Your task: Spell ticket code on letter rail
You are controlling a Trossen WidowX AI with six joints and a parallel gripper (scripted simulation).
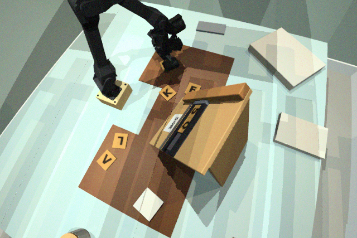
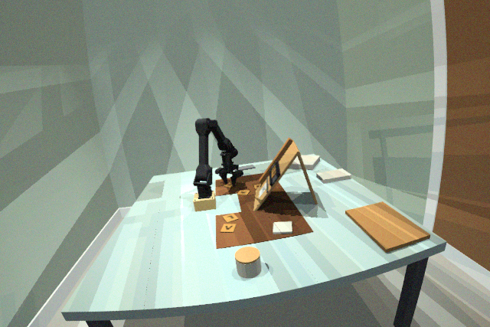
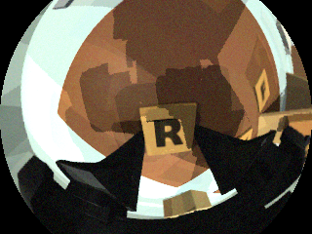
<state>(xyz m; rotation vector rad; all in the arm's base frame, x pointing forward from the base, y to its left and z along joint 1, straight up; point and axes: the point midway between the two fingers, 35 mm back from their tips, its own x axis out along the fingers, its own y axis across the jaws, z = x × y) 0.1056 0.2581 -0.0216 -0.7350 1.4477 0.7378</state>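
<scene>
Now: gripper tip 26 cm to the left of the q tile, 26 cm short of it and 15 cm below it. Round my gripper tip: r tile: right at my gripper tip; brown mat: 23 cm to the right, 10 cm ahead; k tile: 13 cm to the right, 8 cm ahead.
</scene>
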